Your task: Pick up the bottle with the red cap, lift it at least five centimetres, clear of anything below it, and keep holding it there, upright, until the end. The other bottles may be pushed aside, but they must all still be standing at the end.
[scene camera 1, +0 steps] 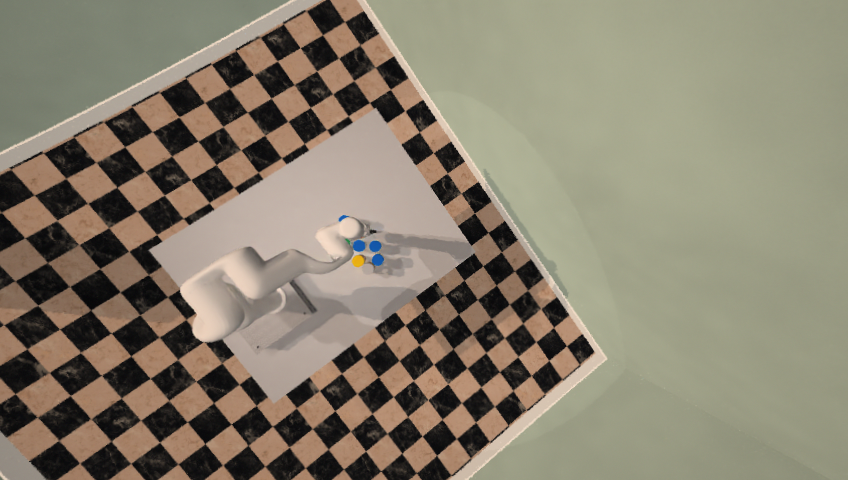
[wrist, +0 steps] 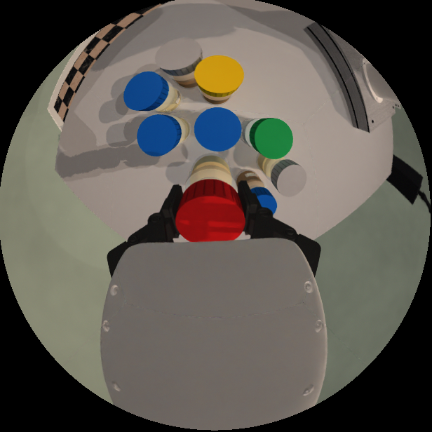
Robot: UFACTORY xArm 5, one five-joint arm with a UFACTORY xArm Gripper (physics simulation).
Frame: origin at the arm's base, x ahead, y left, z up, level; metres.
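Seen in the pictures: arm's base, link origin: (scene camera 1: pixel 272 299).
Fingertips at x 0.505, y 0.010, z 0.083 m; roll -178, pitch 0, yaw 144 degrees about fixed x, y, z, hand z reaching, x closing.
Observation:
Offsets run from my fingertips to a thing's top centre. Level surfaces: height alone.
The bottle with the red cap (wrist: pixel 210 212) is upright between the black fingers of my gripper (wrist: pixel 210 194) in the wrist view. The gripper is shut on it at the cap and holds it raised above the table, higher than the other caps. Its lower part is partly hidden. The other bottles stand: a yellow-capped one @[dz -0.046, dx -0.090, dy -0.097 m] (scene camera 1: pixel 357 261) (wrist: pixel 219 74), a green-capped one (wrist: pixel 272 138), several blue-capped ones, such as one @[dz -0.046, dx -0.044, dy -0.042 m] (scene camera 1: pixel 358 245) (wrist: pixel 217 129) in front of the red cap, and two grey-capped ones (wrist: pixel 179 55) (wrist: pixel 291 178). The arm hides the red cap in the scene view.
A blue-capped bottle @[dz -0.046, dx -0.029, dy +0.091 m] (scene camera 1: pixel 343 218) (wrist: pixel 265 201) stands close beside the right finger in the wrist view. The arm's base plate (scene camera 1: pixel 270 334) lies at the near side of the grey table @[dz -0.151 m] (scene camera 1: pixel 380 148). A dark bar (scene camera 1: pixel 302 296) (wrist: pixel 340 75) lies beside the base. Checkered floor surrounds the table.

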